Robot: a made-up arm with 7 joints.
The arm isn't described. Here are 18 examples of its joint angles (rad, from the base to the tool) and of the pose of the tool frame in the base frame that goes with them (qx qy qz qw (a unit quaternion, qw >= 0); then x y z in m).
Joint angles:
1: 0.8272 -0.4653 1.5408 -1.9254 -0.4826 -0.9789 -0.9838
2: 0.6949 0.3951 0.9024 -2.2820 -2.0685 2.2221 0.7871
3: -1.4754 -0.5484 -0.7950 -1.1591 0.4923 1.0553 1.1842
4: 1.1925 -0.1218 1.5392 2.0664 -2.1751 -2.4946 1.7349
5: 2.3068 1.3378 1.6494 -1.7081 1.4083 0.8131 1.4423
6: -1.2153 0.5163 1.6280 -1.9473 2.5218 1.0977 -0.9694
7: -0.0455 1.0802 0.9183 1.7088 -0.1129 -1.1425 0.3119
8: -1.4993 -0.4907 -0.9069 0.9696 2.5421 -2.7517 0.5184
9: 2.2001 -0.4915 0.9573 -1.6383 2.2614 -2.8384 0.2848
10: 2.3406 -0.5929 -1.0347 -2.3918 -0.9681 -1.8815 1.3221
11: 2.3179 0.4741 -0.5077 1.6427 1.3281 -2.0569 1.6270
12: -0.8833 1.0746 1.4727 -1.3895 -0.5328 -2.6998 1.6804
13: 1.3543 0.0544 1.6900 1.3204 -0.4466 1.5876 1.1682
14: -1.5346 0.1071 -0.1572 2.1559 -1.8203 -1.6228 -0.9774
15: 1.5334 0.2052 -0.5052 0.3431 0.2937 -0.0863 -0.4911
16: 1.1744 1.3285 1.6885 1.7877 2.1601 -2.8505 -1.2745
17: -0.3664 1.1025 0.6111 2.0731 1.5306 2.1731 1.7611
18: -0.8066 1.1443 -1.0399 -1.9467 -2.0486 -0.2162 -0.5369
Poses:
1: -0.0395 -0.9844 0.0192 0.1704 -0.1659 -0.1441 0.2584
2: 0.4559 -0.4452 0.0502 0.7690 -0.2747 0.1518 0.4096
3: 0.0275 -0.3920 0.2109 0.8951 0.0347 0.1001 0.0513
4: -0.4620 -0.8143 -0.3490 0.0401 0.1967 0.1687 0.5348
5: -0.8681 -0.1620 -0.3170 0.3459 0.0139 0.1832 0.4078
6: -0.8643 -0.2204 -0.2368 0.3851 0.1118 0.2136 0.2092
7: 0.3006 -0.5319 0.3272 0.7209 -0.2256 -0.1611 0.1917
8: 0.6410 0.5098 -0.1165 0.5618 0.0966 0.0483 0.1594
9: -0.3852 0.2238 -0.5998 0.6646 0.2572 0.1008 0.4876
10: 0.6676 -0.6315 -0.3521 0.1774 -0.1211 0.1955 0.5470
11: 0.3056 0.2585 0.4433 0.8020 0.2952 0.1769 0.6618
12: -0.6953 -0.6389 0.0312 0.3277 0.2463 0.3164 0.0746
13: -0.6200 -0.1509 0.6947 0.3320 0.1088 -0.0713 0.3830
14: -0.0562 -0.2689 -0.6913 0.6683 -0.1681 0.2189 0.2427
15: -0.5018 0.5059 -0.3565 0.6043 0.1802 0.0549 0.7330
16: -0.8254 0.4138 -0.0185 0.3836 0.0138 0.1963 0.3172
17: 0.3175 0.2709 -0.3323 0.8458 -0.0180 0.0796 0.1872
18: -0.6976 0.6819 -0.1484 0.1624 0.1443 0.3000 0.1504
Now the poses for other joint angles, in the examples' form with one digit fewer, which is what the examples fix.
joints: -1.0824 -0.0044 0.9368 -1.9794 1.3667 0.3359 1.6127
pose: 0.357 0.541 0.584 0.489 0.117 -0.012 0.254
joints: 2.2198 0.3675 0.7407 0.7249 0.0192 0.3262 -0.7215
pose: -0.181 0.546 0.126 0.808 0.252 -0.124 0.490
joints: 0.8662 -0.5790 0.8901 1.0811 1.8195 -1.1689 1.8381
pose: 0.162 -0.268 0.724 0.615 -0.066 -0.019 0.584
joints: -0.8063 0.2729 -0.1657 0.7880 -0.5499 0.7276 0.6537
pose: -0.594 -0.114 0.118 0.787 -0.235 0.026 0.200
